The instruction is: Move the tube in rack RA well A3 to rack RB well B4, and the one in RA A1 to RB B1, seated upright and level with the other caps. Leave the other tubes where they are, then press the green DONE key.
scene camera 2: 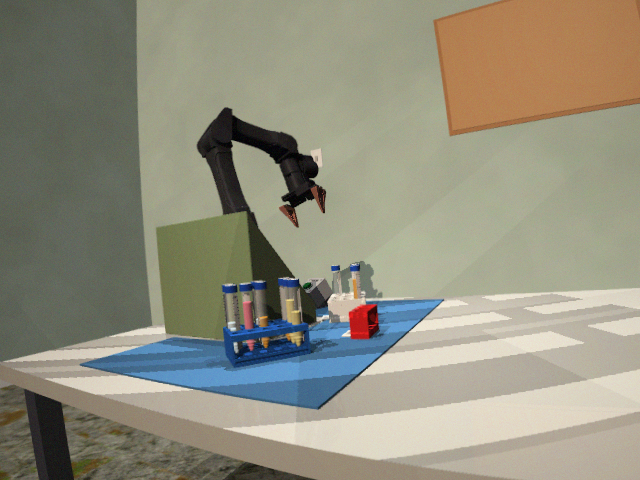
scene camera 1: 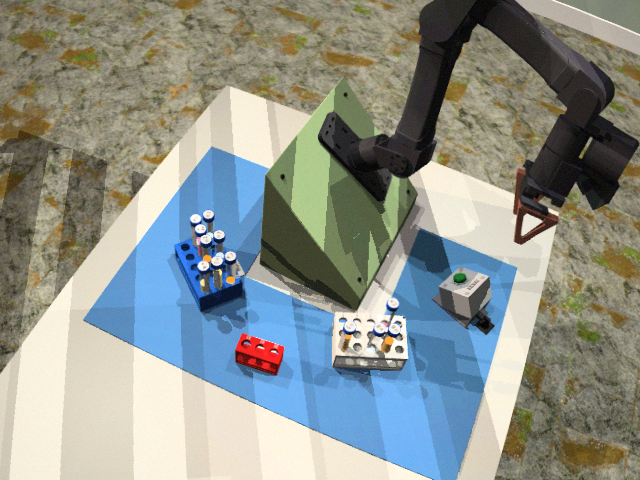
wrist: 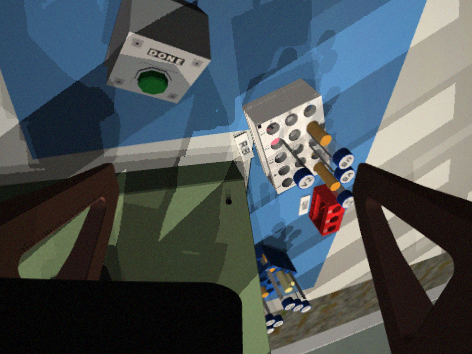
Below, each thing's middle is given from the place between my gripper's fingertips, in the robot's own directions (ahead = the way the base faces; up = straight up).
Right now the grey box with green button (scene camera 1: 464, 295) is 22 cm below my hand and 1 cm to the right of it.
